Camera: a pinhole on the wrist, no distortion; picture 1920 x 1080 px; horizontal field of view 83.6 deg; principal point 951.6 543.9 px. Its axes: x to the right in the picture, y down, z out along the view. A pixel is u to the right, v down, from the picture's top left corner.
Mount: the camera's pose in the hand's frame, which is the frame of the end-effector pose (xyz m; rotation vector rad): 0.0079 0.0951 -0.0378 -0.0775 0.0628 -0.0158
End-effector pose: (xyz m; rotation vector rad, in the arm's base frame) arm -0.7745 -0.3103 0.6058 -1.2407 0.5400 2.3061
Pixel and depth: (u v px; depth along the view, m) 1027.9 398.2 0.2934
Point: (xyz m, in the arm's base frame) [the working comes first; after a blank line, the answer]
In the camera's frame: 0.0208 -0.0398 0.2934

-1.0117 -0.2257 0.7074
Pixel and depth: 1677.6 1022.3 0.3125
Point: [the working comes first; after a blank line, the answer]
In the camera's frame: 0.2113 0.1392 0.3125

-1.2010 -0.3323 0.5608
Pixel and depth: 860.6 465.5 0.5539
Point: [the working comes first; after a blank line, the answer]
In the camera's frame: -0.0469 -0.0404 0.5539

-1.1741 -0.1114 0.8890
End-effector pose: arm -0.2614 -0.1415 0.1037 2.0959 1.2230 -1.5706
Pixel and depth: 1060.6 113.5 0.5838
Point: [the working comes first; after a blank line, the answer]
In the camera's frame: 0.0593 -0.2340 0.5838

-0.6984 -0.3888 -0.1755
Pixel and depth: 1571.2 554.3 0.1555
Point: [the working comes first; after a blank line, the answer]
In the camera's frame: 0.0897 0.0015 0.1555

-0.2499 -0.2274 -0.0630
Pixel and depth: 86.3 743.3 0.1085
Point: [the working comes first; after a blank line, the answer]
In the camera's frame: -0.0874 0.0201 0.1085

-0.2234 -0.2993 0.1045
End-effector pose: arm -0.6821 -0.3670 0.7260 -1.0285 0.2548 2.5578
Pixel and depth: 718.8 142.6 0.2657
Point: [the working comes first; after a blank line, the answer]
In the camera's frame: -0.0576 -0.0993 0.2657

-0.8162 -0.3210 0.9208
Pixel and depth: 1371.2 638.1 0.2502
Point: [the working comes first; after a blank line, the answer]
In the camera's frame: 0.0978 0.0220 0.2502

-0.9450 -0.3962 0.7910
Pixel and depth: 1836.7 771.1 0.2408
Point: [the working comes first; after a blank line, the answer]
In the camera's frame: 0.1985 0.0510 0.2408

-1.0111 -0.3985 0.7091
